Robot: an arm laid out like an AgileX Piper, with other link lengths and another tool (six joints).
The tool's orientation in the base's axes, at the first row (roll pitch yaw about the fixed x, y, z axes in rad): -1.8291 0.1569 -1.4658
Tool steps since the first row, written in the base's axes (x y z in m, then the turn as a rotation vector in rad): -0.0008 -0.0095 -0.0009 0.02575 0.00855 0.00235; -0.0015 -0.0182 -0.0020 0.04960 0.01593 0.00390; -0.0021 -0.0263 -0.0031 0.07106 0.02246 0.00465; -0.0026 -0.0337 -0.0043 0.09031 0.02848 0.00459; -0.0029 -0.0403 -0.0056 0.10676 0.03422 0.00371; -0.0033 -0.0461 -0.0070 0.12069 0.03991 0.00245; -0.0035 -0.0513 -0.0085 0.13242 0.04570 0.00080; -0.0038 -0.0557 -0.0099 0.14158 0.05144 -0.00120; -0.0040 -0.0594 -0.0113 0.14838 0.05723 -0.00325; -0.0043 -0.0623 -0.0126 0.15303 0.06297 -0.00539; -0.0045 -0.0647 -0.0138 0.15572 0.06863 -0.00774; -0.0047 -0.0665 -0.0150 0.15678 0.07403 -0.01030; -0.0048 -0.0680 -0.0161 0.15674 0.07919 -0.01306
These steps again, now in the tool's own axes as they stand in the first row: 0.0094 -0.0001 -0.0019 -0.00610 -0.00814 0.02526; 0.0180 0.0001 -0.0035 -0.01112 -0.01514 0.04875; 0.0261 0.0003 -0.0049 -0.01543 -0.02084 0.07002; 0.0335 0.0006 -0.0062 -0.01934 -0.02524 0.08931; 0.0402 0.0012 -0.0070 -0.02314 -0.02813 0.10609; 0.0460 0.0019 -0.0079 -0.02709 -0.02998 0.12055; 0.0514 0.0027 -0.0084 -0.03131 -0.03086 0.13301; 0.0559 0.0036 -0.0090 -0.03569 -0.03071 0.14309; 0.0597 0.0045 -0.0094 -0.04035 -0.02987 0.15094; 0.0627 0.0055 -0.0097 -0.04517 -0.02838 0.15674; 0.0652 0.0064 -0.0100 -0.05008 -0.02616 0.16070; 0.0672 0.0074 -0.0101 -0.05488 -0.02333 0.16313; 0.0688 0.0083 -0.0101 -0.05952 -0.02005 0.16451
